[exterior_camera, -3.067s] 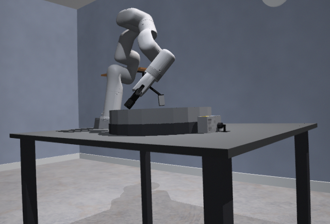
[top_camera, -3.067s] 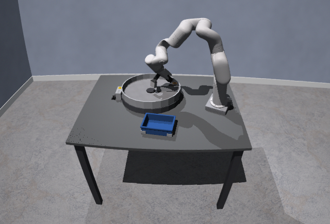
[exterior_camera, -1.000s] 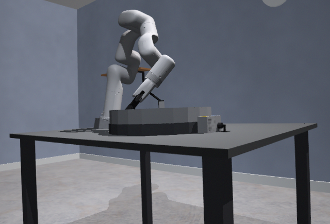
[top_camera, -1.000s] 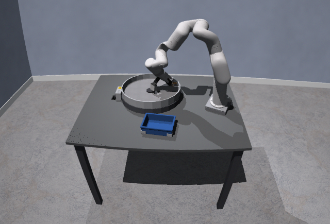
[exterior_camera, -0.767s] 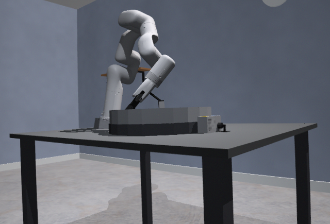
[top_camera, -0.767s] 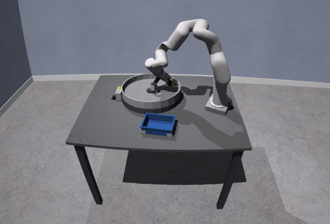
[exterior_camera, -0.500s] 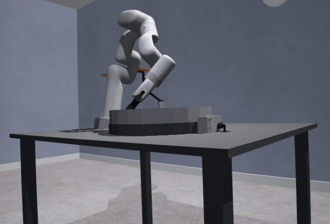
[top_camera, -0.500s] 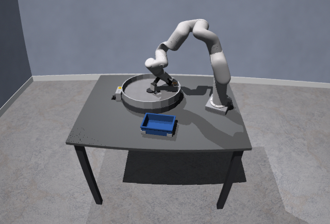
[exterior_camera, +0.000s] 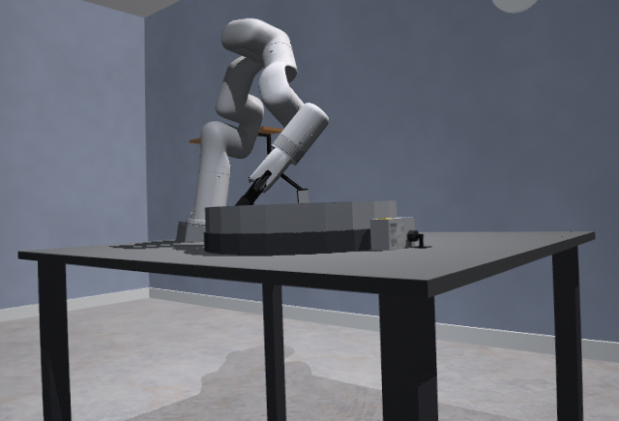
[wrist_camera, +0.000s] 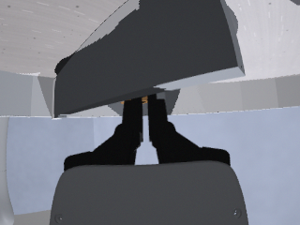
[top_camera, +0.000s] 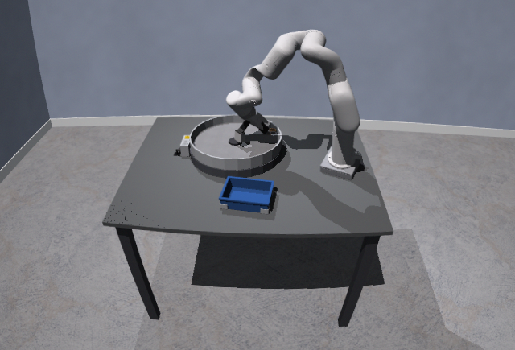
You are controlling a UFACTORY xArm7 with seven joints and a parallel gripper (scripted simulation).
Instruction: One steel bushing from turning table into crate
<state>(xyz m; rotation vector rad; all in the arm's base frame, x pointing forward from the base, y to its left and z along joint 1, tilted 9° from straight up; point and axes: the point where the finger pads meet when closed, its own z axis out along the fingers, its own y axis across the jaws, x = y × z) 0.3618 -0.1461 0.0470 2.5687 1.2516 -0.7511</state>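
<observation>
The blue crate lies 10 mm ahead of my hand, 410 mm to the left of it and 70 mm below it. From my hand the other things lie so: round turning table 120 mm ahead, 70 mm to the left, 40 mm below.
</observation>
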